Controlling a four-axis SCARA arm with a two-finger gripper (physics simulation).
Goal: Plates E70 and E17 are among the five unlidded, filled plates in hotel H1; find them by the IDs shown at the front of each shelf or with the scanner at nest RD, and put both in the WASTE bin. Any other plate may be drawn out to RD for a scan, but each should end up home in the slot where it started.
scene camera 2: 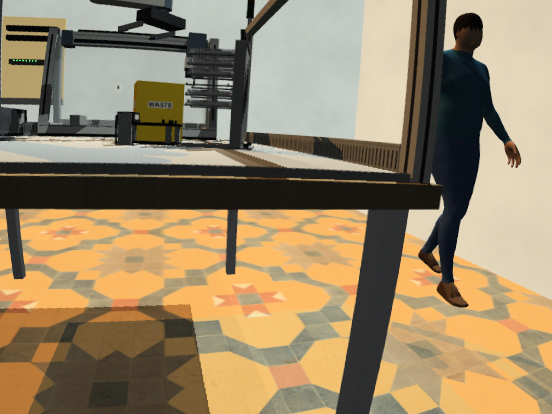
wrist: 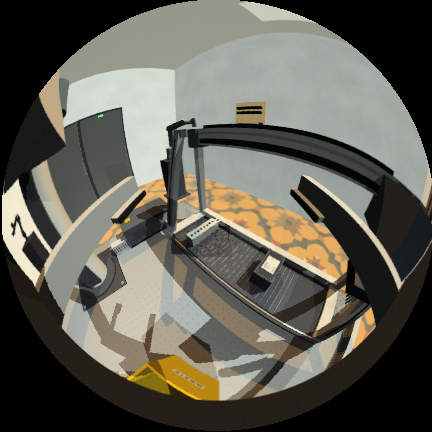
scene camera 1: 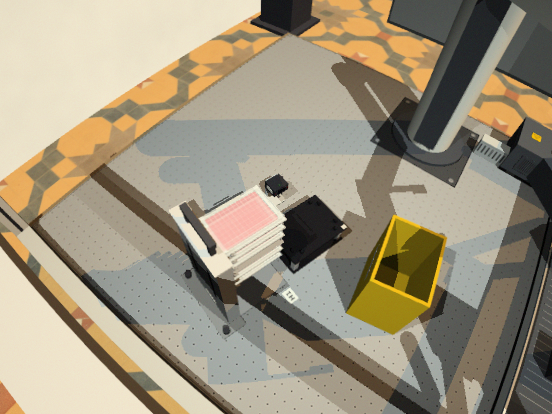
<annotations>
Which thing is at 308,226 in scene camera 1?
A black nest RD.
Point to a hotel H1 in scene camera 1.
224,285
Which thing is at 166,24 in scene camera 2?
My gripper.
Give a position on a hotel H1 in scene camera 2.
237,123
</annotations>
